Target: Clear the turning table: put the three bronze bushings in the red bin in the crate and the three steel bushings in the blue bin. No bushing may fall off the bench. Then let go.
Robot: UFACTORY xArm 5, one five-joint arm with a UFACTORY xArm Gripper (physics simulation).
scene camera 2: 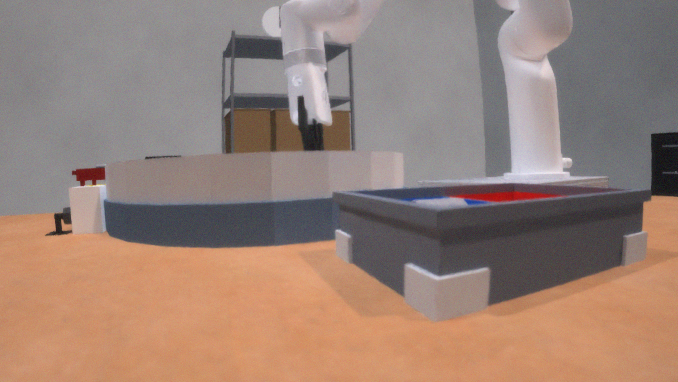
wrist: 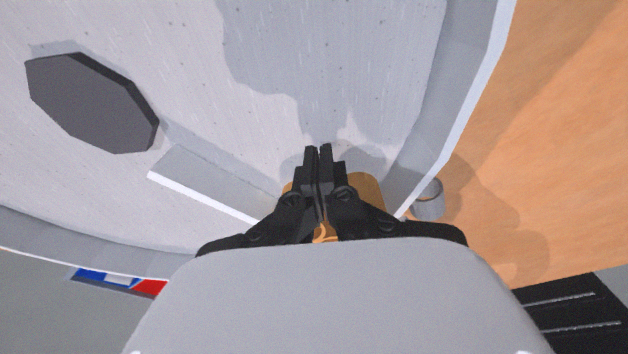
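Pixels of known places: gripper, fingertip midpoint: point(wrist: 321, 163); arm's base, link origin: point(scene camera 2: 536, 178).
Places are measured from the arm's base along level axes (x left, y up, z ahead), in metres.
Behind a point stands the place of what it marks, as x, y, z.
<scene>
My gripper point(scene camera 2: 313, 148) point(wrist: 321, 163) {-0.174, 0.028, 0.363} is shut and empty, fingertips low inside the wall of the turning table point(scene camera 2: 200, 182) {0.097, 0.017, 0.565} point(wrist: 200, 75) {-0.160, 0.011, 0.448}. In the wrist view, a bronze bushing point(wrist: 369, 186) {-0.183, 0.026, 0.321} shows behind the right finger, a sliver of bronze point(wrist: 287, 188) {-0.129, 0.017, 0.357} left of the fingers, and another bronze bushing point(wrist: 326, 233) {-0.136, 0.045, 0.318} below them, mostly hidden. A steel bushing point(wrist: 428, 205) {-0.197, -0.004, 0.223} stands on the bench outside the wall. The crate point(scene camera 2: 540, 250) {0.322, -0.019, 0.408} has a red bin point(scene camera 2: 505, 196) {0.196, -0.004, 0.301} point(wrist: 152, 286) {0.320, -0.013, 0.349} and a blue bin point(scene camera 2: 477, 202) {0.242, -0.001, 0.381} point(wrist: 90, 274) {0.312, -0.006, 0.448}; a pale grey piece point(scene camera 2: 440, 202) point(wrist: 118, 280) lies in the blue bin.
A dark octagonal hub point(wrist: 92, 102) {-0.105, 0.019, 0.486} and a raised pale bar point(wrist: 210, 182) {-0.105, 0.030, 0.408} stand on the turning table. A white block with a red part point(scene camera 2: 90, 174) is at its left. A shelf unit point(scene camera 2: 233, 95) and a black cabinet point(scene camera 2: 665, 165) point(wrist: 575, 315) stand beyond.
</scene>
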